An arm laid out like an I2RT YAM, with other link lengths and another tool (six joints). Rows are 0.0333 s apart.
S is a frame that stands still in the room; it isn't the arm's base.
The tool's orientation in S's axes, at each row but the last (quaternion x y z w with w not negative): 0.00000 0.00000 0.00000 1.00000; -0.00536 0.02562 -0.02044 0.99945; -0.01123 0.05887 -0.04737 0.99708; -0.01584 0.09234 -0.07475 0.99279; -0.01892 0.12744 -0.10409 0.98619
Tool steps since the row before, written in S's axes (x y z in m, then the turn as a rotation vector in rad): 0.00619 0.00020 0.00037 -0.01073 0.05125 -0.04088; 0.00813 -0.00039 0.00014 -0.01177 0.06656 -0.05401; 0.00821 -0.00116 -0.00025 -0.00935 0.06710 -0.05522; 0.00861 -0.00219 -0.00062 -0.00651 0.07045 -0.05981; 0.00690 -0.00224 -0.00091 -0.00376 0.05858 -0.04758
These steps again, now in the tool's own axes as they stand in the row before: 0.00619 0.00020 0.00037 -0.01073 0.05125 -0.04088; 0.00812 -0.00006 0.00055 -0.01173 0.06666 -0.05390; 0.00826 -0.00038 0.00070 -0.00925 0.06746 -0.05480; 0.00881 -0.00088 0.00095 -0.00616 0.07139 -0.05873; 0.00722 -0.00075 0.00086 -0.00409 0.05955 -0.04633
